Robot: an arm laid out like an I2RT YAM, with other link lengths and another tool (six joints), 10 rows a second.
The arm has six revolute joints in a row. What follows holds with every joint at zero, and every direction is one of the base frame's.
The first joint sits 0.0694 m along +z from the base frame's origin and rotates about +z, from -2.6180 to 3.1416 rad.
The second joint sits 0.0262 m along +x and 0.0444 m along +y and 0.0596 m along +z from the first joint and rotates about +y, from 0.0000 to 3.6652 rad.
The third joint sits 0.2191 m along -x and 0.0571 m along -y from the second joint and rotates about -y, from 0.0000 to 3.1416 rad.
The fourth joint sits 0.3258 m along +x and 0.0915 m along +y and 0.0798 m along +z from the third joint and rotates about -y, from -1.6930 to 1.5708 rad.
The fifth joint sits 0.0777 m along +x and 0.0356 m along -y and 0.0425 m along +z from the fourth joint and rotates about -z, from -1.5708 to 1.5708 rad.
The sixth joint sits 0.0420 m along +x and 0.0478 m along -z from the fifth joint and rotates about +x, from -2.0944 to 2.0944 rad.
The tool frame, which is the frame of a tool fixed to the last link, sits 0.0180 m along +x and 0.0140 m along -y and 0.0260 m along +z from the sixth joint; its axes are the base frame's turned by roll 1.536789, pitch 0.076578 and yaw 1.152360 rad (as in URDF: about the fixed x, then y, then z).
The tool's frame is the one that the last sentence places.
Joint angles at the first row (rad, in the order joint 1, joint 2, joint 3, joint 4, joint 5, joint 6):
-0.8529, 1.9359, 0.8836, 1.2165, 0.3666, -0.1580
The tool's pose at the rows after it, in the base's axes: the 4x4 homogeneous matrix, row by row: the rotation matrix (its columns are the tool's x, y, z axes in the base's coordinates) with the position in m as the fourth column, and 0 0 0 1 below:
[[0.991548, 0.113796, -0.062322, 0.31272], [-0.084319, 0.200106, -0.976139, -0.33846], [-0.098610, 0.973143, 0.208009, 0.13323], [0, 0, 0, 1]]
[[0.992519, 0.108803, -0.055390, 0.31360], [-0.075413, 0.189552, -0.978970, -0.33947], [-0.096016, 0.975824, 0.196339, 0.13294], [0, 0, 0, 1]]
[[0.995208, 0.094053, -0.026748, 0.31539], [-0.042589, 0.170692, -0.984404, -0.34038], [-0.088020, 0.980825, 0.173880, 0.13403], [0, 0, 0, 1]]
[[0.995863, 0.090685, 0.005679, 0.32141], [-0.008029, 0.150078, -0.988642, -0.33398], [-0.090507, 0.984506, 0.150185, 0.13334], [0, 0, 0, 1]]
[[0.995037, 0.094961, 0.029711, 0.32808], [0.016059, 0.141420, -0.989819, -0.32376], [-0.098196, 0.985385, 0.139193, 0.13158], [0, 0, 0, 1]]
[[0.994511, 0.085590, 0.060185, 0.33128], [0.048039, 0.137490, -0.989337, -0.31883], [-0.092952, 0.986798, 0.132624, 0.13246], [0, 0, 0, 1]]
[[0.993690, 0.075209, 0.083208, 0.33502], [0.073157, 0.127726, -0.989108, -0.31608], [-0.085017, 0.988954, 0.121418, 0.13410], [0, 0, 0, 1]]
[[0.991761, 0.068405, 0.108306, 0.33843], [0.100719, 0.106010, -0.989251, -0.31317], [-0.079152, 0.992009, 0.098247, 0.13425], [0, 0, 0, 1]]
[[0.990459, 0.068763, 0.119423, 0.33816], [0.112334, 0.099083, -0.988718, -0.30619], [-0.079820, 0.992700, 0.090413, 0.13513], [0, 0, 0, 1]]
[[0.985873, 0.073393, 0.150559, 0.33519], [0.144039, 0.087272, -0.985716, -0.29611], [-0.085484, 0.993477, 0.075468, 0.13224], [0, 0, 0, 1]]
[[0.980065, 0.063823, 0.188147, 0.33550], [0.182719, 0.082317, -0.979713, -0.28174], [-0.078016, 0.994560, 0.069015, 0.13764], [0, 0, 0, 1]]
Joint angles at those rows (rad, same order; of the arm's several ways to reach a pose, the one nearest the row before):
-0.8529, 1.9374, 0.8851, 1.2134, 0.3574, -0.1504
-0.8529, 1.9359, 0.8881, 1.1981, 0.3513, -0.1381
-0.8529, 1.9237, 0.8882, 1.1659, 0.3237, -0.1106
-0.8345, 1.9083, 0.8791, 1.1352, 0.3114, -0.0936
-0.8084, 1.8976, 0.8652, 1.1245, 0.3145, -0.0921
-0.7977, 1.8853, 0.8560, 1.1168, 0.2946, -0.0813
-0.7885, 1.8761, 0.8560, 1.0999, 0.2808, -0.0660
-0.7794, 1.8638, 0.8529, 1.0708, 0.2655, -0.0445
-0.7686, 1.8379, 0.8285, 1.0615, 0.2653, -0.0399
-0.7593, 1.8026, 0.7826, 1.0554, 0.2440, -0.0338
-0.7363, 1.7428, 0.7366, 1.0385, 0.2286, -0.0231

